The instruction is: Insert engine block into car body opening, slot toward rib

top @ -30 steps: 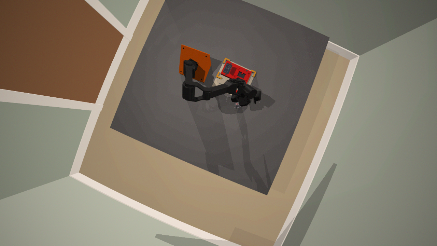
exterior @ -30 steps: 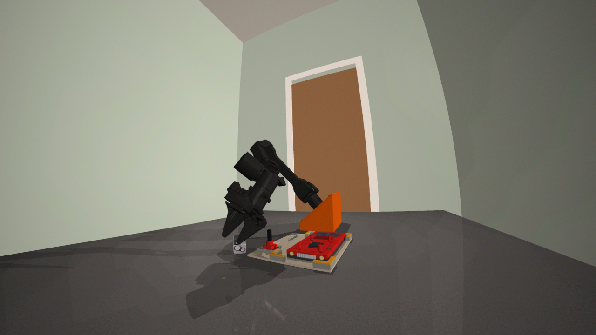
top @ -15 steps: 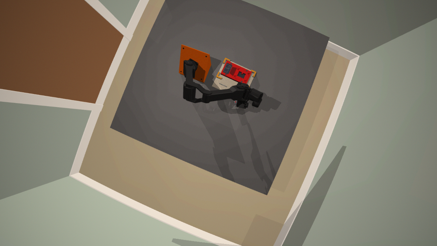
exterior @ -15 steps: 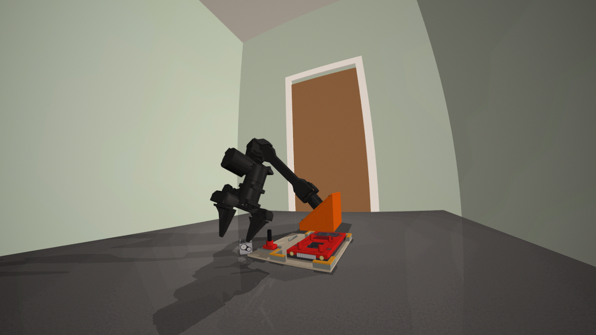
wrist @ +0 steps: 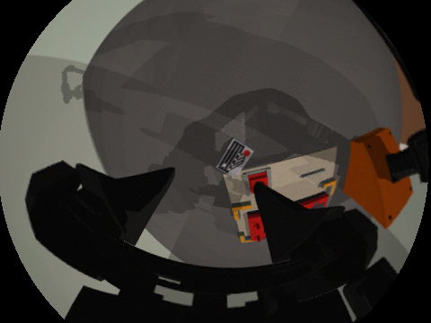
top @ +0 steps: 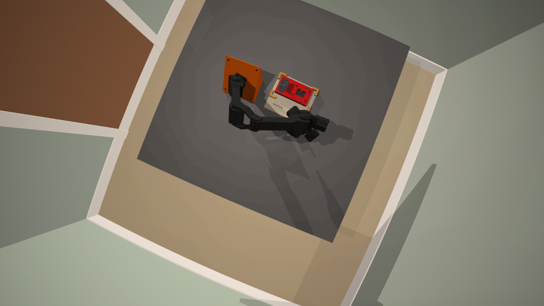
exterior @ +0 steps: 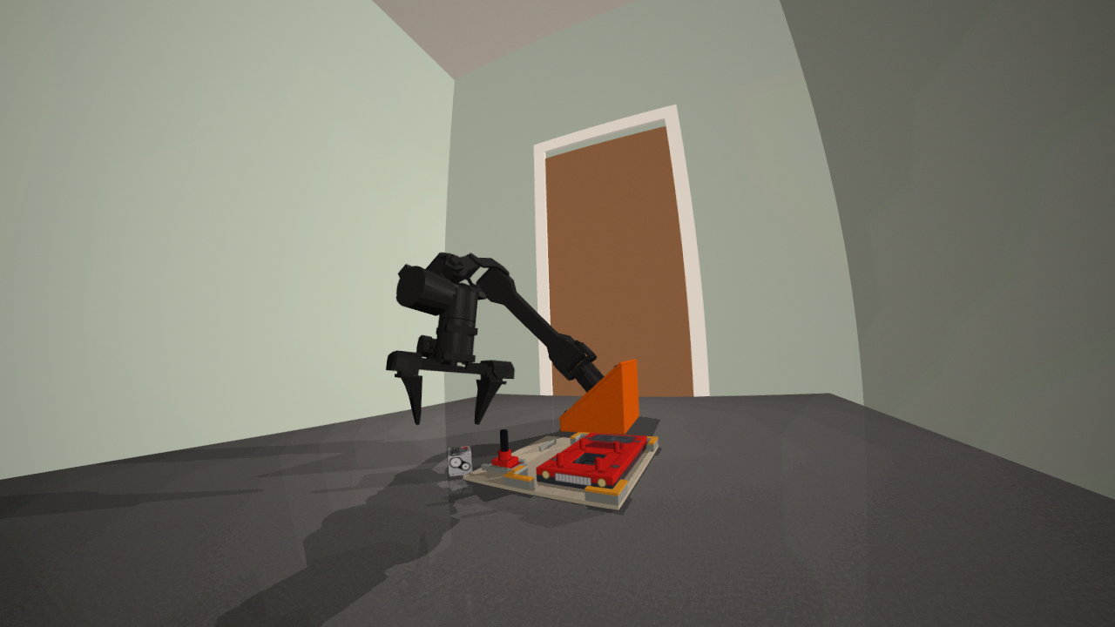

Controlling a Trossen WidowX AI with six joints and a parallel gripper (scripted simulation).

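Now: gripper tip 60 mm above the engine block, 20 mm past it and 10 mm to the left of it.
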